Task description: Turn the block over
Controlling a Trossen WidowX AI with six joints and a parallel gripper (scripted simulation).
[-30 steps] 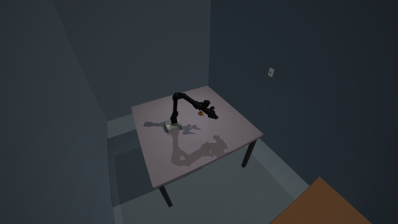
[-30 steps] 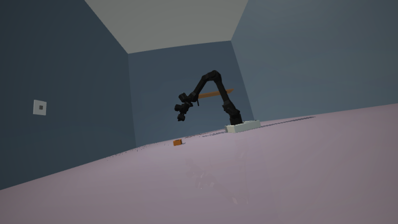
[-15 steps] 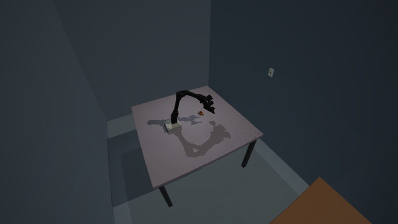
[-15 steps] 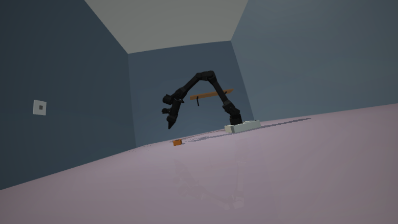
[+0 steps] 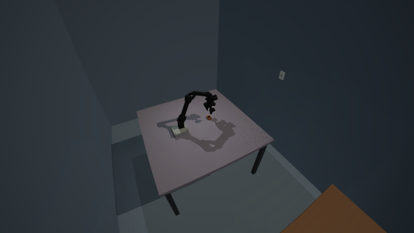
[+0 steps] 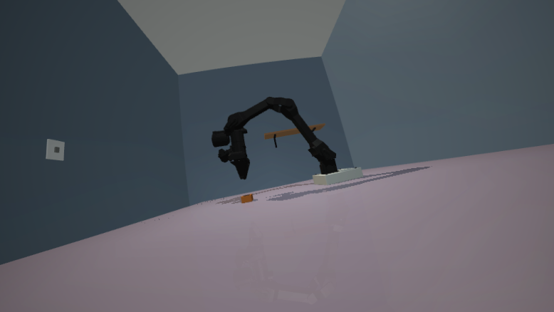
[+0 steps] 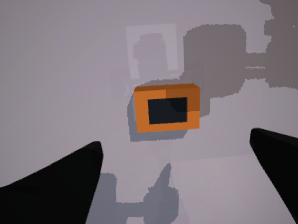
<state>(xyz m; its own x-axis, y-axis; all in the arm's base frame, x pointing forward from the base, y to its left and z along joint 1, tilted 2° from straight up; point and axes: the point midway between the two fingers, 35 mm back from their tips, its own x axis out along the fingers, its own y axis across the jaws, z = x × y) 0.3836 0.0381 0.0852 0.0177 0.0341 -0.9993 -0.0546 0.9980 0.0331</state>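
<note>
Now: gripper tip 7 cm above the orange block.
</note>
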